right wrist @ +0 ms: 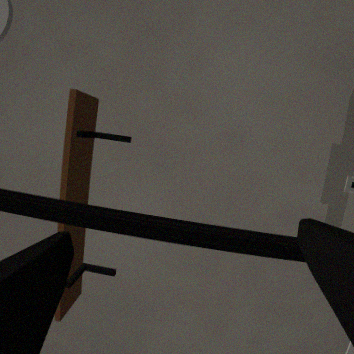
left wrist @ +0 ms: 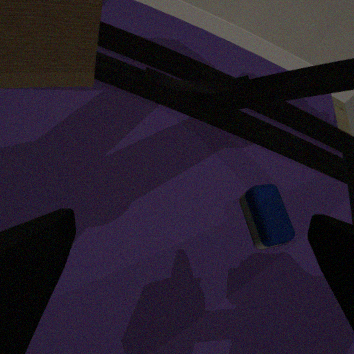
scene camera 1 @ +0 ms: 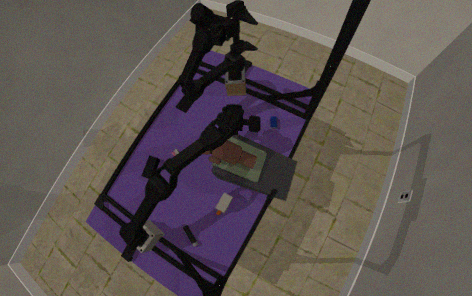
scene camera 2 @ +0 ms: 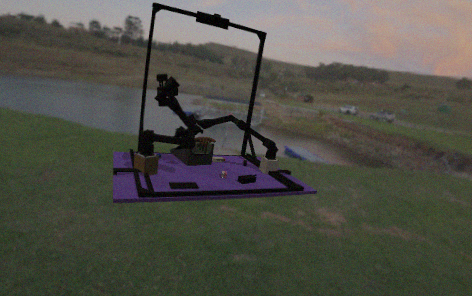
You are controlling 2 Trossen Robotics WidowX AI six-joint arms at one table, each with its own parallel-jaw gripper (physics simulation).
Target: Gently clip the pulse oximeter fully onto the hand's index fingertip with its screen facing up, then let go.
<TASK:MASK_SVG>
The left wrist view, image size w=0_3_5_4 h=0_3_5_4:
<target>my left gripper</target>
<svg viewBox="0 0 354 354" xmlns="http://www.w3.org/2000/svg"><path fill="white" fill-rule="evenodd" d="M313 214L307 231L307 239L327 283L354 332L354 225L325 214ZM71 208L60 208L0 231L0 354L24 354L64 268L75 236L74 212Z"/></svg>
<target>blue pulse oximeter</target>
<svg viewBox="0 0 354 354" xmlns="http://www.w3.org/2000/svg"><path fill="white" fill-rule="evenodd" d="M271 183L253 185L239 197L239 203L253 244L258 249L276 246L294 237L294 229L279 191Z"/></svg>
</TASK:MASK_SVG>
